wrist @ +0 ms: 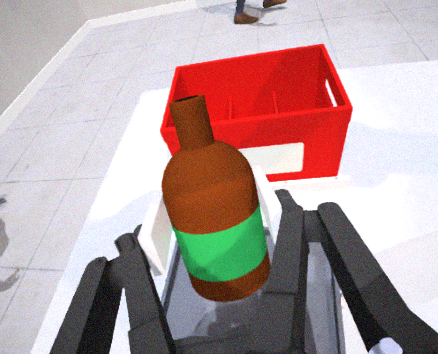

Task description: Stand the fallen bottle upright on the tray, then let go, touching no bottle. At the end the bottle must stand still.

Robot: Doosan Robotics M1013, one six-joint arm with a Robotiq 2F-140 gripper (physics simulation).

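Places are measured from the arm's base along level axes (x ahead, y right, z down), in centimetres.
Where they show: gripper, fingertip midpoint: (pixel 211 193).
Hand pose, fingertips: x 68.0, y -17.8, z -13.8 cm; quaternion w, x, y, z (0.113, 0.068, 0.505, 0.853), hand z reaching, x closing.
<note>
Things, the pixels of their top centre, and the offset from my fingertips. "spot": a spot on its surface instead. Level surfaces: height alone.
- grey tray, surface spot: (pixel 182 312) spot: dx +9.0, dy -4.6, dz +24.0 cm
- red crate, top centre: (pixel 249 83) dx -1.6, dy +26.7, dz +7.0 cm
- white table, surface height: dz +24.5 cm
A brown bottle (pixel 212 195) with a green label is between the two light finger pads in the wrist view. Its neck points up and a little left in the view, with the open mouth at the top. My gripper (pixel 211 193) is shut on the bottle around its body, near the upper edge of the label. The grey tray (pixel 182 312) shows behind and below the bottle's base, partly hidden by the bottle and the fingers. Whether the base touches the tray cannot be told from this view.
A red crate (pixel 320 140) with dividers and a pale label stands on the white table (pixel 395 165) beyond the tray. The table's left edge borders a tiled floor (pixel 55 170). Brown shoes (pixel 245 19) show on the floor at the top.
</note>
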